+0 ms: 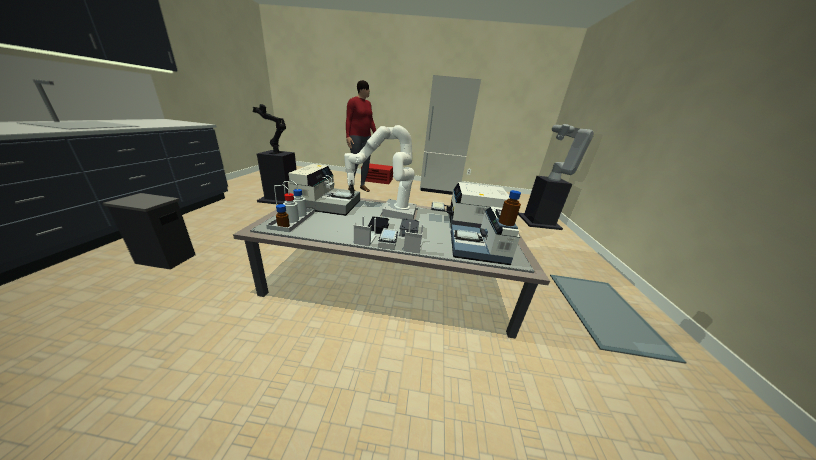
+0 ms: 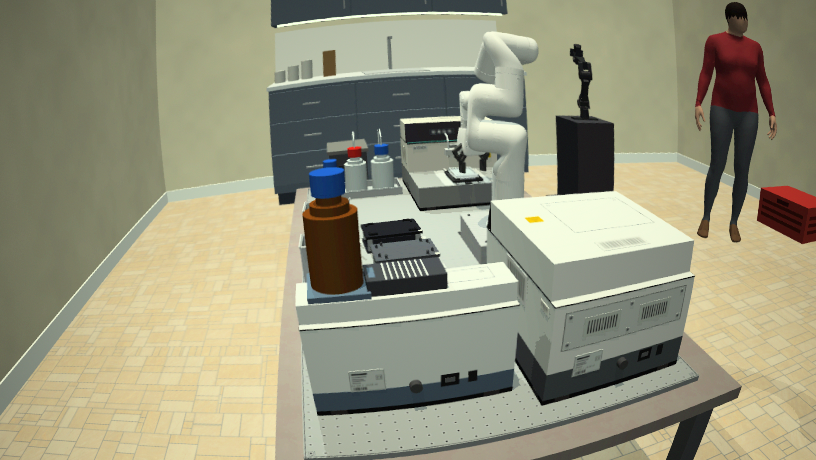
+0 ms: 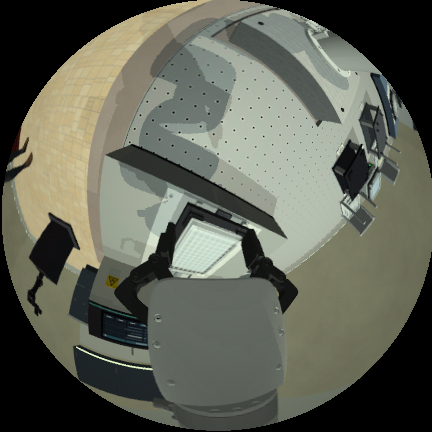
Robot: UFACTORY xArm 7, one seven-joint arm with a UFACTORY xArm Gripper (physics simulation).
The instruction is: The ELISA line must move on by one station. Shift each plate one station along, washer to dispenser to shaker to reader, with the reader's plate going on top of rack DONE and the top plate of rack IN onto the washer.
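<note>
A white well plate lies in the black nest of the washer at the table's far left end. My gripper is open and low over it, one finger on each side of the plate, not closed on it. Another plate lies on the tray of the blue-and-white dispenser. A small plate sits on a low platform beside the white box-shaped reader. The plate racks stand near the table's front edge.
Wash bottles stand beside the washer. A brown bottle sits on the dispenser. A person in red stands beyond the table, near a red crate. Two other arms on black pedestals flank the table.
</note>
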